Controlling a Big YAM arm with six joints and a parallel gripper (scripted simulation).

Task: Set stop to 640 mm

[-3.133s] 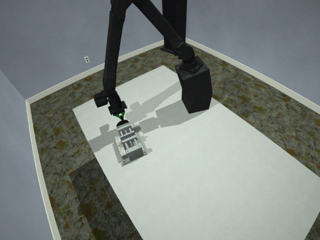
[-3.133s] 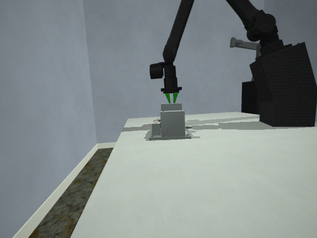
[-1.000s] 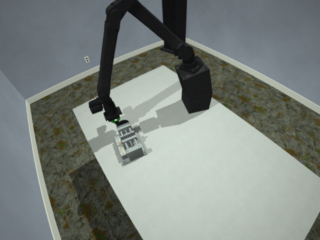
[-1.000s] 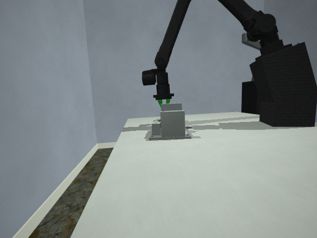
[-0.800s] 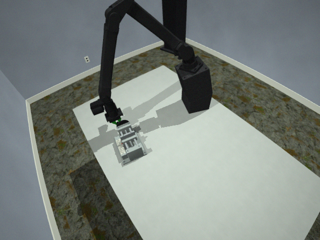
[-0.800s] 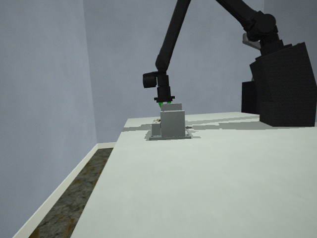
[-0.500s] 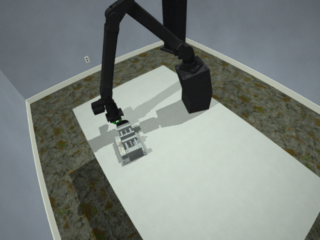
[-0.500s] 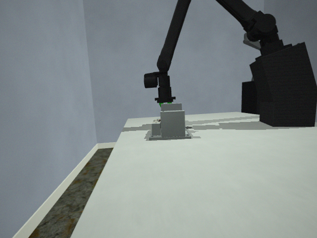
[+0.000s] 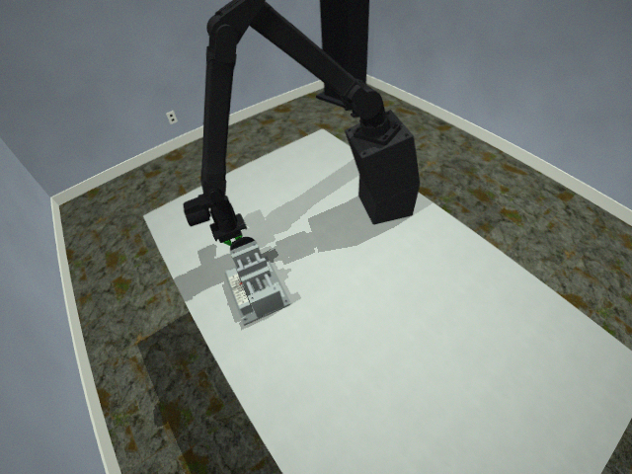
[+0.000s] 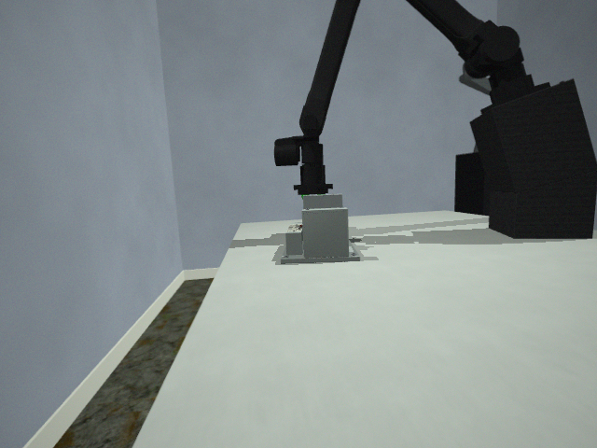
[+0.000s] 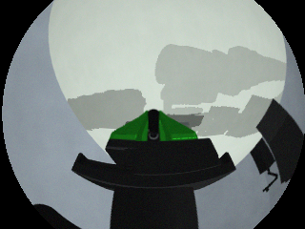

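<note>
The handwheel is 30 mm to the left of my hand and 10 mm ahead of it.
</note>
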